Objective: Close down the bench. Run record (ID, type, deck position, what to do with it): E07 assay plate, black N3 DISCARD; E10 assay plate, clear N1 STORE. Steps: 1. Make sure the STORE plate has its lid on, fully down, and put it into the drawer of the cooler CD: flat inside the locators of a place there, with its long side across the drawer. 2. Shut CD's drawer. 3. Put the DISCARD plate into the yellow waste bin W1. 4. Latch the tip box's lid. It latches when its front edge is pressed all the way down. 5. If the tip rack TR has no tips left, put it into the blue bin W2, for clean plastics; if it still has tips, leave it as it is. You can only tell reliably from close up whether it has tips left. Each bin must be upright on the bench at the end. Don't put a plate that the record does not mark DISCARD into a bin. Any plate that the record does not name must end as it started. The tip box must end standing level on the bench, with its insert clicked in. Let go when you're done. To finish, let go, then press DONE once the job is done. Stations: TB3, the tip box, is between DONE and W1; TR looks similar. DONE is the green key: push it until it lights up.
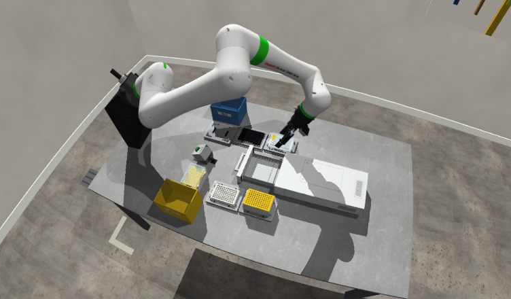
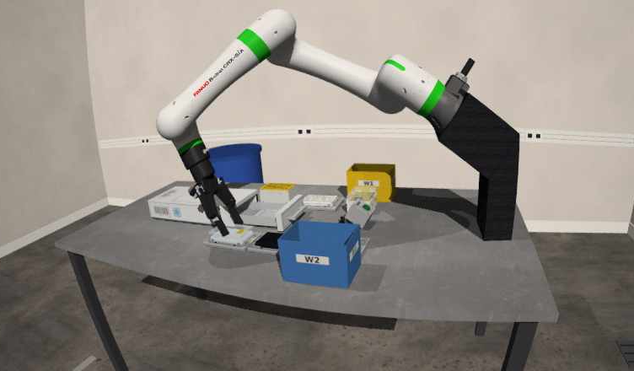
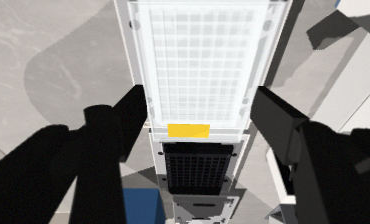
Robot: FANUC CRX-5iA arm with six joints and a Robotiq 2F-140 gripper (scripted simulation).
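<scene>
Right now my hand is 20 mm above the clear lid. From my hand the other things lie so: clear plate (50 mm below); then cooler drawer (50 mm behind, 190 mm to the right, 30 mm below); then black assay plate (170 mm behind, 30 mm to the left, 50 mm below).
</scene>
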